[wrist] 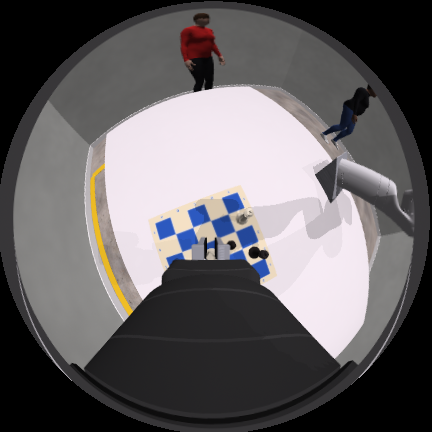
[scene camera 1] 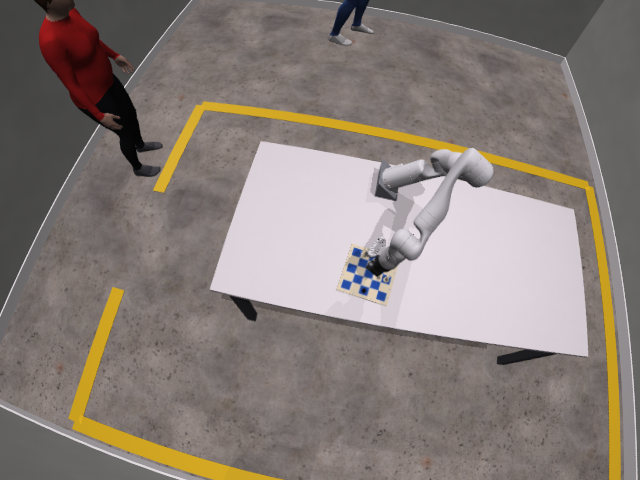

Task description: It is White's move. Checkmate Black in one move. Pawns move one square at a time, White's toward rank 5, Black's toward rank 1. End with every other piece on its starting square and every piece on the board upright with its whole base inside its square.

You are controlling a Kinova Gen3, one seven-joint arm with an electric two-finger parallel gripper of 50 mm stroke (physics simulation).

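Pixels of known places: gripper, fingertip midpoint: [wrist: 210, 244] [scene camera 1: 368, 266]; arm's base, link origin: [wrist: 340, 172] [scene camera 1: 387, 180].
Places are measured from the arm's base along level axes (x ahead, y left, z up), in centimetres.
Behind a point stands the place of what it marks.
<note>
My gripper [scene camera 1: 370, 268] @(x 43.8, y -3.4, z 0.7 cm) [wrist: 210, 244] @(x 43.8, y -3.4, z 0.7 cm) is over the blue-and-cream chessboard [scene camera 1: 355, 287] @(x 51.2, y -6.8, z -6.2 cm) [wrist: 181, 223] @(x 47.1, y -9.8, z -6.2 cm), shut on a white piece [wrist: 211, 256] @(x 44.4, y -2.1, z 3.7 cm). The held piece shows as a pale tip between the fingers; its type and its height above the board cannot be told. In the wrist view, a white piece [wrist: 244, 216] @(x 36.1, y -4.6, z -3.1 cm) stands near the board's right edge, a small black piece [wrist: 231, 245] @(x 40.8, y -1.4, z -3.2 cm) is just right of the fingers, and a taller black piece [wrist: 254, 252] @(x 37.6, y 2.2, z -4.1 cm) is farther right. In the scene view, a black piece [scene camera 1: 363, 290] @(x 52.2, y -3.4, z -5.0 cm) is near the front edge and a pale piece [scene camera 1: 386, 279] @(x 45.9, y 5.3, z -4.4 cm) stands on a blue square at right. The gripper hides part of the board.
The board lies on a white table [scene camera 1: 480, 268] @(x 31.8, y 49.0, z -6.8 cm) [wrist: 200, 140] @(x 33.3, y -28.4, z -6.8 cm), near its front edge. The arm's base [scene camera 1: 385, 181] @(x 3.3, y -1.5, z 3.2 cm) [wrist: 331, 176] @(x 5.9, y -0.8, z -1.2 cm) stands at the table's back edge. A person in red [scene camera 1: 77, 56] [wrist: 198, 44] stands beyond the table's left end; another person [scene camera 1: 351, 20] [wrist: 354, 107] is behind it.
</note>
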